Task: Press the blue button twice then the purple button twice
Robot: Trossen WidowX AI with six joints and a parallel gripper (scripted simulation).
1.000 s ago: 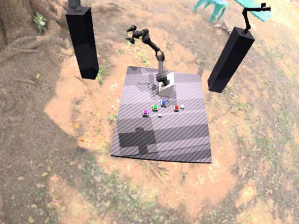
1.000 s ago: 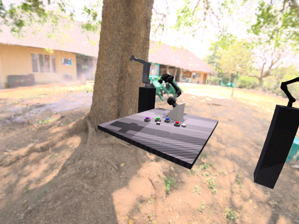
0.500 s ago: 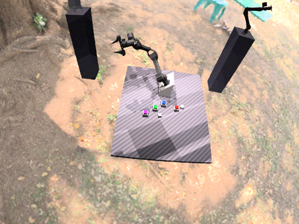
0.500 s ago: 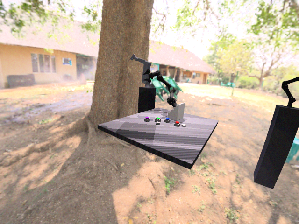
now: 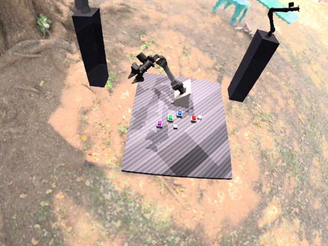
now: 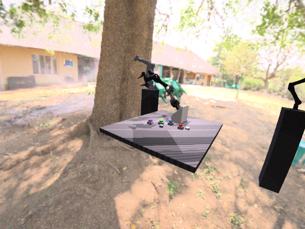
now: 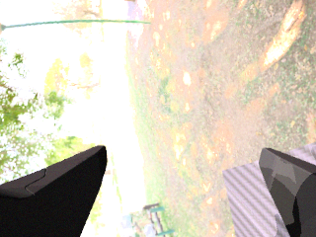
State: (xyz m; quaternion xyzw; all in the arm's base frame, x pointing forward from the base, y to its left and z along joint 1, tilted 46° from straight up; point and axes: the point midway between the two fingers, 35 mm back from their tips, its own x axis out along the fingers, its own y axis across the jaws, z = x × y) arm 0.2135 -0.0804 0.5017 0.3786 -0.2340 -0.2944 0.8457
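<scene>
Right now the blue button is 43 cm to the left of my gripper tip, 38 cm below it and 7 cm behind it. Also, from my gripper tip: green button (38 cm below, 35 cm to the left); then red button (56 cm to the left, 38 cm below, 4 cm behind); then purple button (38 cm below, 26 cm to the left, 7 cm ahead).
</scene>
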